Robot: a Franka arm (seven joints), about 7 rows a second.
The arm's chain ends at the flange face. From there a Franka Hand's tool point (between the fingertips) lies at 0.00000 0.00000 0.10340 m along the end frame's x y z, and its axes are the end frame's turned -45 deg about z.
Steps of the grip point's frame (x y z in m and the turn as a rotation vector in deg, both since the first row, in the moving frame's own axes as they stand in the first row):
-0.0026 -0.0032 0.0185 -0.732 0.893 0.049
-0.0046 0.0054 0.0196 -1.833 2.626 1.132
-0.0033 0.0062 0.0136 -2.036 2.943 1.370
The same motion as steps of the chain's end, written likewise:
-0.0062 -0.0002 0.0185 0.114 1.149 0.049
-0.0051 0.0080 0.0198 0.561 3.153 1.132
-0.0043 0.0078 0.0138 0.641 3.521 1.370

